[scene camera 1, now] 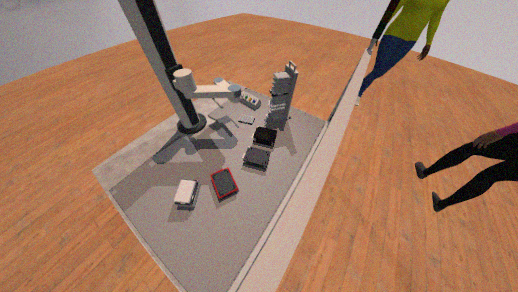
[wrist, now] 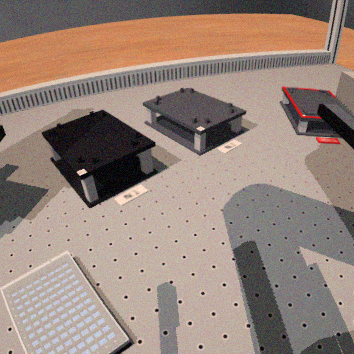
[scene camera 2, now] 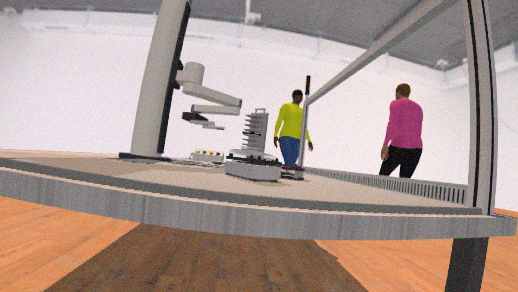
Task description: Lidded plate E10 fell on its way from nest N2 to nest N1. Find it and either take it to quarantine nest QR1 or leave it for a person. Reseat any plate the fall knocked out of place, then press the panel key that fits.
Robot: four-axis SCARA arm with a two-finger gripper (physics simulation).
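Places are measured from the arm's base along level axes (x right, y down, z ahead), in millimetres.
Pixels of known places: gripper, fingertip midpoint: (scene camera 1: 232, 103) (wrist: 161, 95) (scene camera 2: 219, 126); arm's base, link origin: (scene camera 1: 192, 123).
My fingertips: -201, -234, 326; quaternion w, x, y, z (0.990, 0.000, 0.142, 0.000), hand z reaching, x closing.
Ahead of a thing's pixels: the offset from my fingertips to its top centre, as dx, dy, dz. "pt": to the spot under its first point.
A white-rimmed plate with pale blue wells @[-105, +205, +44] (scene camera 1: 246, 120) (wrist: 65, 305) lies flat on the table; I cannot read a label or make out a lid. The black nest N1 @[-22, +154, +291] (scene camera 1: 265, 135) (wrist: 97, 140) and the dark grey nest N2 @[+172, +164, +348] (scene camera 1: 257, 157) (wrist: 195, 107) stand side by side with bare tops. The red-rimmed quarantine nest @[+441, +176, +289] (scene camera 1: 224, 183) (wrist: 312, 102) is bare on top too. The key panel @[-325, +138, -85] (scene camera 1: 250, 98) (scene camera 2: 207, 156) stands behind the plate. My gripper (scene camera 2: 215, 127) is open and empty, high above the table, its fingers at both edges of the wrist view.
A tall rack (scene camera 1: 290, 95) (scene camera 2: 260, 130) with pale shelves or plates stands beyond N1; their seating is unclear. A white-topped shaker @[+618, +144, +158] (scene camera 1: 186, 192) stands beside the quarantine nest. A person in yellow (scene camera 1: 414, 22) (scene camera 2: 290, 120) and one in pink (scene camera 2: 406, 122) stand beyond the table's barrier @[pt +417, -386, +660] (scene camera 1: 320, 165).
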